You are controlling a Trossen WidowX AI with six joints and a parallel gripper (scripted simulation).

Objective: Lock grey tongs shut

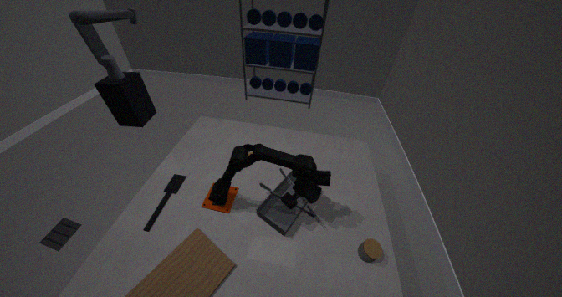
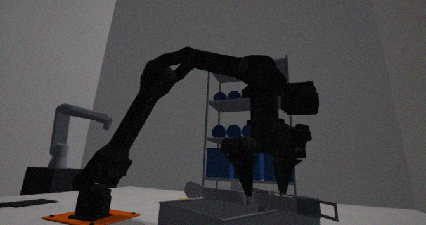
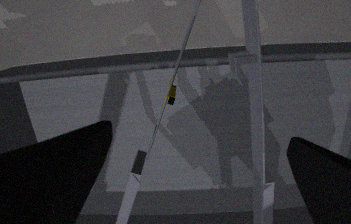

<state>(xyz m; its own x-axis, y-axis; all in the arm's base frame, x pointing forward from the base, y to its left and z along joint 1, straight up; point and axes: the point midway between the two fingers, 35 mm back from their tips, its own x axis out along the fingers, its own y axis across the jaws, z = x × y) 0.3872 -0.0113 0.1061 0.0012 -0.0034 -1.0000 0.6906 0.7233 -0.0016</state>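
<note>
My gripper tip is now 30 mm short of the yellow piece. Round my gripper tip: yellow disc: 260 mm behind, 320 mm to the left, 70 mm below; wooden board: 450 mm behind, 360 mm to the right, 70 mm below; grey roasting tin: 40 mm behind, 30 mm to the left, 50 mm below.
</note>
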